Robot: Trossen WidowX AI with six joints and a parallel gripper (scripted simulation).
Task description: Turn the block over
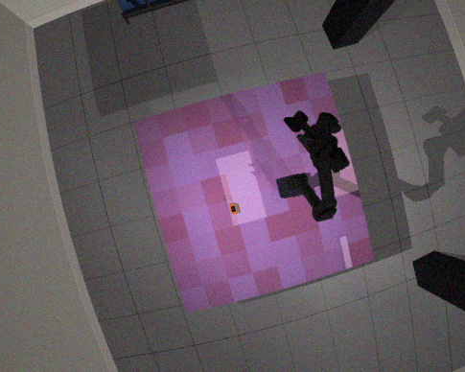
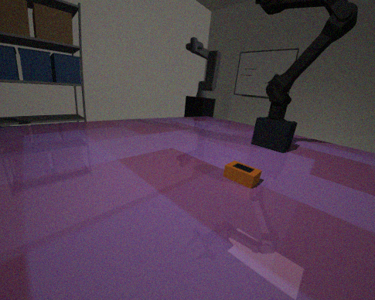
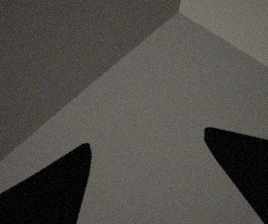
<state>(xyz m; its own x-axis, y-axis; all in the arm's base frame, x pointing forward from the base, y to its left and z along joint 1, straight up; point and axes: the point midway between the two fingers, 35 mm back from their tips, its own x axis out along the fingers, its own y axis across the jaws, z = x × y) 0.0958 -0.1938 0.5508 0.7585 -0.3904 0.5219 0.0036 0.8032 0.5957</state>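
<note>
Right now my gripper tip is 650 mm above the orange block, 250 mm short of it and 230 mm to the right of it.
</note>
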